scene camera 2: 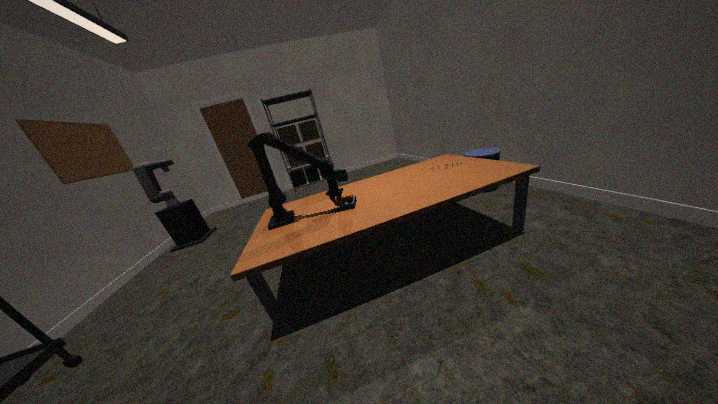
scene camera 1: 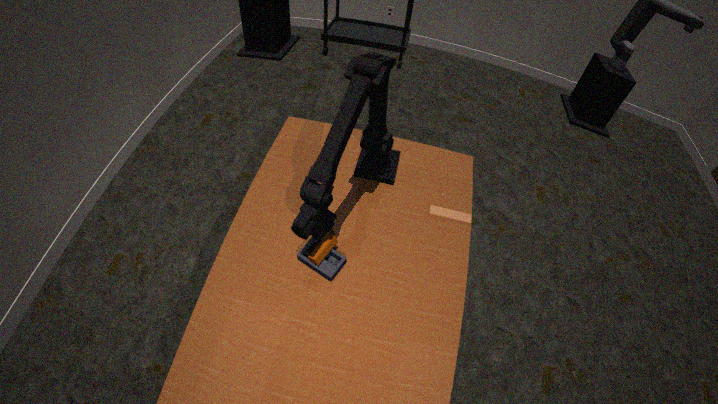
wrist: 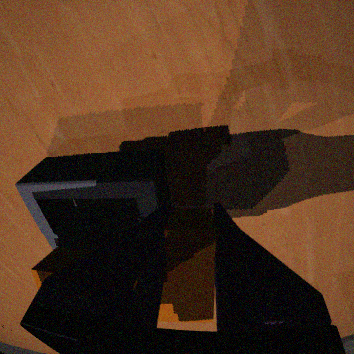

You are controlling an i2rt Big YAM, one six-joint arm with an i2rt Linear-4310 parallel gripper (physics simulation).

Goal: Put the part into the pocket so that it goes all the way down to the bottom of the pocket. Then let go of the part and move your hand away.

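Seen in the pictures: gripper, fingertip midpoint: (scene camera 2: 338,205) (scene camera 1: 321,236) (wrist: 191,211); arm's base, link origin: (scene camera 2: 281,217) (scene camera 1: 377,162).
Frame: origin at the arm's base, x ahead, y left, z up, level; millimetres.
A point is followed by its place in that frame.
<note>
The orange part (scene camera 1: 323,250) {x 453, y -81, z 43 mm} (wrist: 190,287) {x 395, y -87, z 36 mm} is between the fingers of my gripper (scene camera 1: 318,245) {x 385, y -111, z 5 mm} (wrist: 191,211) {x 385, y -111, z 5 mm}, which is shut on it. The dark blue-grey block with the pocket (scene camera 1: 337,271) {x 492, y -23, z -3 mm} (wrist: 42,215) {x 476, y -141, z 8 mm} lies on the table; its rim shows around a dark recess in the wrist view. In scene camera 1 the part lies across the arm-side half of the block and stands above its rim. The fingers hide much of the part and the pocket, so its depth cannot be told. In scene camera 2 both are tiny at the fingertips.
The wooden table (scene camera 1: 381,311) {x 580, y 147, z -28 mm} (scene camera 2: 411,185) {x 922, y -92, z -28 mm} carries the arm's base (scene camera 1: 377,165) {x 41, y 5, z 27 mm} (scene camera 2: 281,219) {x 10, y -59, z 8 mm} and a pale strip (scene camera 1: 450,213) near its right edge. A shelf cart (scene camera 1: 369,34), a dark pedestal and another arm on a stand (scene camera 1: 602,90) are on the floor beyond the table.
</note>
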